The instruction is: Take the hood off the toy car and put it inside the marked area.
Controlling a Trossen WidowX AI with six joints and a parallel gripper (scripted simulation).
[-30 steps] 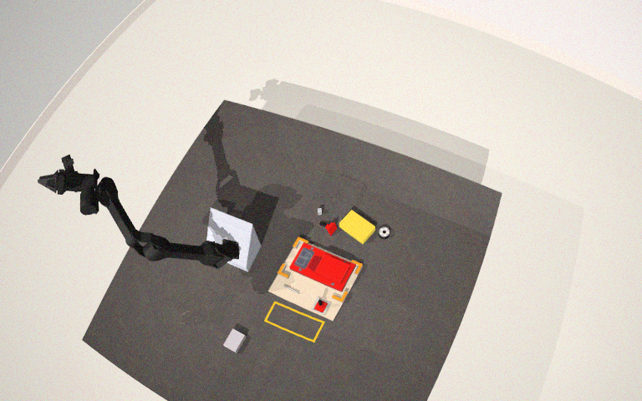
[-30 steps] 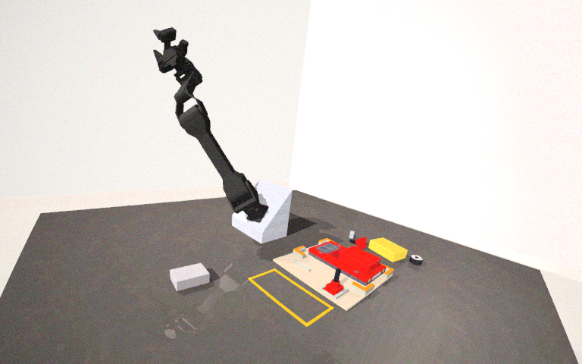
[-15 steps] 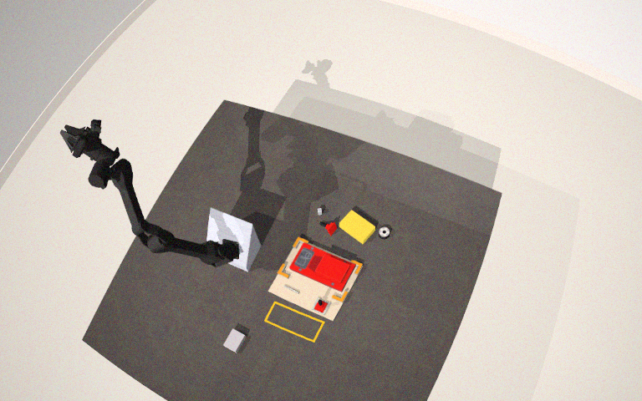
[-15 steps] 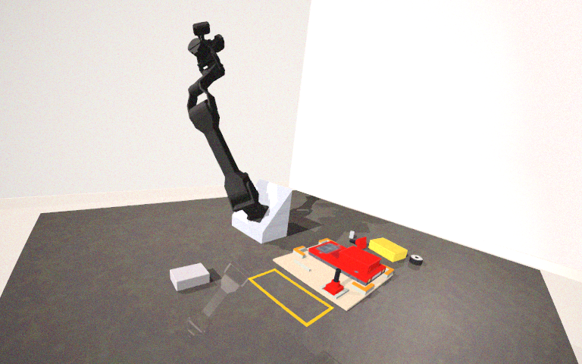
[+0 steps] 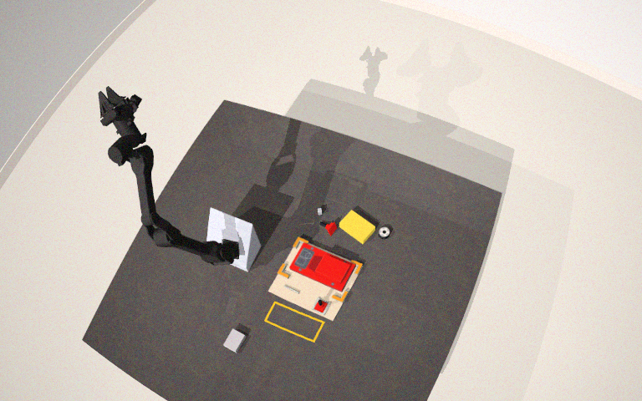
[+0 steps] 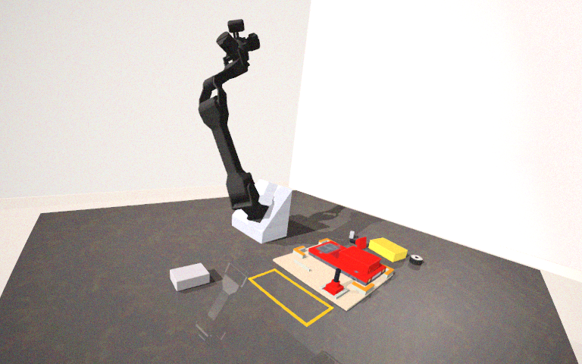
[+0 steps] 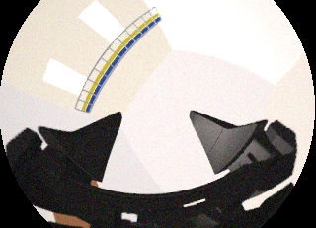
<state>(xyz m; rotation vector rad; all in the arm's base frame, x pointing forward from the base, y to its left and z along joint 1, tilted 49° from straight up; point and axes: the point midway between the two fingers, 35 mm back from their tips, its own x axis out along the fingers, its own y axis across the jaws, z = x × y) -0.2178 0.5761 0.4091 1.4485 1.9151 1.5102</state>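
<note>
Right now the hood is 67 cm ahead of my gripper tip, 5 cm to the right of it and 73 cm below it. From my gripper tip the other things lie so: small wheel 81 cm ahead, 14 cm to the left, 76 cm below; beige base plate 63 cm ahead, 8 cm to the right, 76 cm below; yellow sponge block 71 cm ahead, 14 cm to the left, 76 cm below.
</note>
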